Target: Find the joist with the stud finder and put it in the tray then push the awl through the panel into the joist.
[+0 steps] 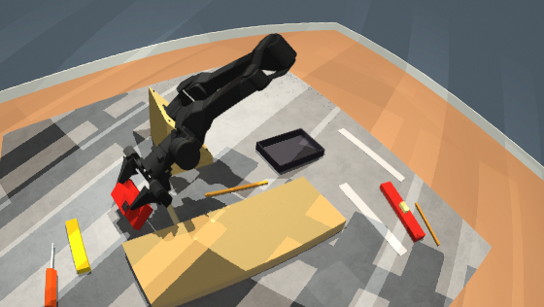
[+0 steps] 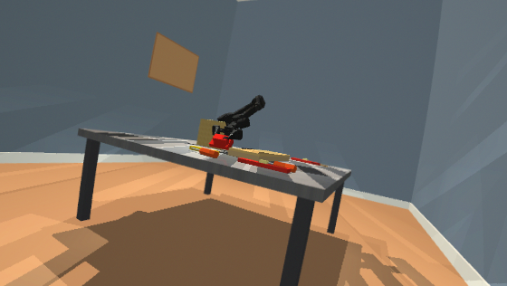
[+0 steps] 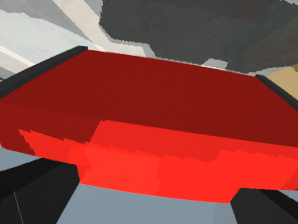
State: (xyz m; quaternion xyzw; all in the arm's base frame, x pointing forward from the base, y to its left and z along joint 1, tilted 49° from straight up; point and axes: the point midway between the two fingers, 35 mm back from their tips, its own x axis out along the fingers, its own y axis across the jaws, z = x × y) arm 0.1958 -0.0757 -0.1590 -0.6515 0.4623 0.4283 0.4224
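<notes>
My gripper tip is now 20 mm past the awl, 120 mm to the right of it and 70 mm above it. From my gripper tip the other things lie so: dark tray: 90 mm behind, 530 mm to the left, 70 mm below; yellow bar: 50 mm ahead, 170 mm to the right, 70 mm below; stud finder: 10 mm ahead, 10 mm below.
</notes>
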